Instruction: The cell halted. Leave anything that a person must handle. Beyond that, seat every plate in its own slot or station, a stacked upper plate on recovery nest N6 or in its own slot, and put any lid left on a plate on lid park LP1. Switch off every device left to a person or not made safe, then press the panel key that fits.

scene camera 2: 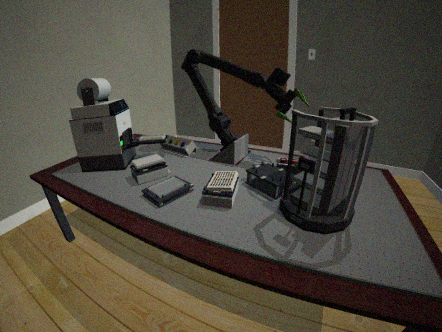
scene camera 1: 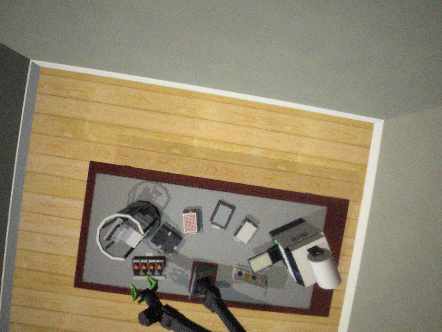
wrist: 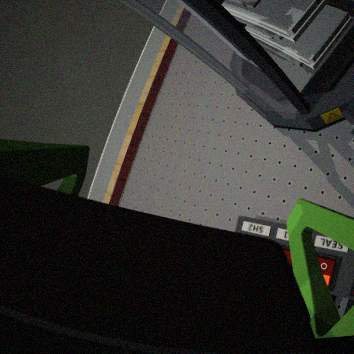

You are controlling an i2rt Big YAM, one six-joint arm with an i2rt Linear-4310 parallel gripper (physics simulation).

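Places are measured from the arm's base along level axes (x right, y ahead, z up), in metres.
Where they show: gripper, fingertip midpoint: (scene camera 1: pixel 138 279) (wrist: pixel 197 187); arm's base, origin of the base link: (scene camera 2: pixel 232 144) (scene camera 1: pixel 201 284).
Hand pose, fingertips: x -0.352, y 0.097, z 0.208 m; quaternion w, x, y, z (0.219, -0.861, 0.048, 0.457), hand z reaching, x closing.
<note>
Things, the pixels of their centre, and the offset from my fingertips.
- gridded plate, body centre: (scene camera 2: pixel 223 180) (scene camera 1: pixel 190 222) dy +0.296, dx +0.207, dz -0.203 m
- white-topped plate, body centre: (scene camera 2: pixel 147 161) (scene camera 1: pixel 246 232) dy +0.298, dx +0.576, dz -0.195 m
- white plate, body centre: (scene camera 2: pixel 152 137) (scene camera 1: pixel 260 262) dy +0.140, dx +0.692, dz -0.142 m
- dark low device, body centre: (scene camera 2: pixel 270 177) (scene camera 1: pixel 166 239) dy +0.147, dx +0.075, dz -0.232 m
- dark-rimmed flat frame, body centre: (scene camera 2: pixel 167 186) (scene camera 1: pixel 222 215) dy +0.370, dx +0.406, dz -0.240 m
- key panel, body centre: (scene camera 2: pixel 177 144) (scene camera 1: pixel 248 278) dy -0.017, dx +0.662, dz -0.228 m
My gripper (scene camera 1: pixel 143 286) (scene camera 2: pixel 294 107) (wrist: pixel 197 187) is open and empty, above the table edge near the switch box (scene camera 1: pixel 148 273) (scene camera 2: pixel 288 161) (wrist: pixel 256 220). Its rockers glow orange; in the wrist view labels SH2 and SEAL show, and a finger covers part of the box. A round plate tower (scene camera 1: pixel 98 234) (scene camera 2: pixel 320 223) holds plates on its shelves. A gridded plate (scene camera 1: pixel 190 221) (scene camera 2: pixel 223 180) sits on a block. A white-topped plate (scene camera 1: pixel 246 230) (scene camera 2: pixel 148 161) sits on another. A white plate (scene camera 1: pixel 261 261) (scene camera 2: pixel 151 138) lies on the extended tray of the white device (scene camera 1: pixel 303 255) (scene camera 2: pixel 100 137), whose light is green.
A dark low device (scene camera 1: pixel 166 237) (scene camera 2: pixel 265 181) stands beside the tower. A dark-rimmed flat frame (scene camera 1: pixel 222 215) (scene camera 2: pixel 167 190) lies between the plate blocks. The key panel (scene camera 1: pixel 250 276) (scene camera 2: pixel 179 145) has coloured keys. The arm's base stands between panel and switch box. The tower's posts rise close to the gripper.
</note>
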